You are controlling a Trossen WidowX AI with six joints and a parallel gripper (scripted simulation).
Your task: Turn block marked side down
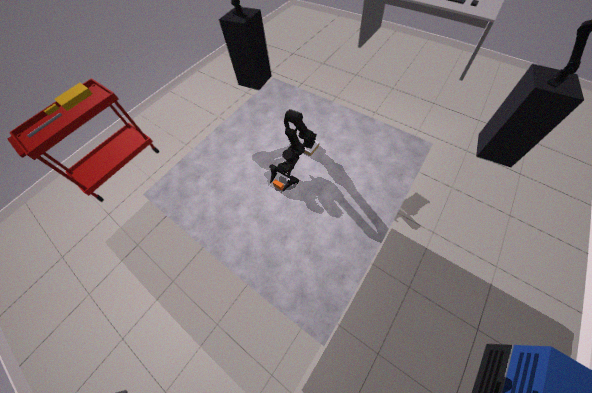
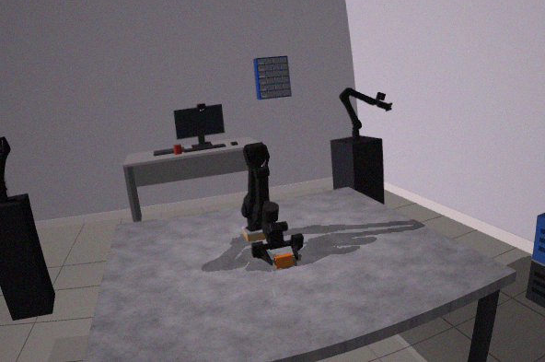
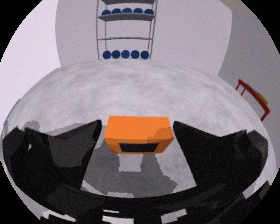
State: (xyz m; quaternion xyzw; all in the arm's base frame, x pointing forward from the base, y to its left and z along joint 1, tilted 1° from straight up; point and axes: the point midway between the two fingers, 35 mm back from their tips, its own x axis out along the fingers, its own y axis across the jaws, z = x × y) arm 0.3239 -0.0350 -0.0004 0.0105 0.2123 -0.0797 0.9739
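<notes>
The orange block lies 2 cm behind my gripper tip.
</notes>
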